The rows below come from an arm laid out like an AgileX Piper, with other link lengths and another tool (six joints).
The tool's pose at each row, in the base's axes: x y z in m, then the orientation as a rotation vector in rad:
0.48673 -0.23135 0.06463 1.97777 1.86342 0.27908
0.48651 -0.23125 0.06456 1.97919 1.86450 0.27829
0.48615 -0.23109 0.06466 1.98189 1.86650 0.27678
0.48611 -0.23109 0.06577 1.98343 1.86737 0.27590
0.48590 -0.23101 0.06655 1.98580 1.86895 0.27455
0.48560 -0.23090 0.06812 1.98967 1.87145 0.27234
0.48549 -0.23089 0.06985 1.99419 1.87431 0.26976
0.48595 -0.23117 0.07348 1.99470 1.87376 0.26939
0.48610 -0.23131 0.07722 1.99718 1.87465 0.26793
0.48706 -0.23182 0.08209 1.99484 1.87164 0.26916
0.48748 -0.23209 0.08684 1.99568 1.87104 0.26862
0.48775 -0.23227 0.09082 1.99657 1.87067 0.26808
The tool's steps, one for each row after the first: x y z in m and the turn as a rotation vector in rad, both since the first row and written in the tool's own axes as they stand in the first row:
0.00009 -0.00023 -0.00004 0.00170 0.00064 0.00016
0.00020 -0.00052 -0.00031 0.00492 0.00181 0.00050
0.00005 -0.00009 -0.00132 0.00663 0.00233 0.00080
0.00001 0.00005 -0.00212 0.00938 0.00326 0.00117
-0.00011 0.00044 -0.00367 0.01382 0.00473 0.00180
-0.00033 0.00107 -0.00527 0.01898 0.00642 0.00257
-0.00104 0.00303 -0.00829 0.01917 0.00609 0.00303
-0.00165 0.00474 -0.01156 0.02169 0.00663 0.00375
-0.00271 0.00768 -0.01545 0.01831 0.00486 0.00402
-0.00355 0.01008 -0.01950 0.01873 0.00453 0.00466
-0.00423 0.01200 -0.02293 0.01930 0.00434 0.00522

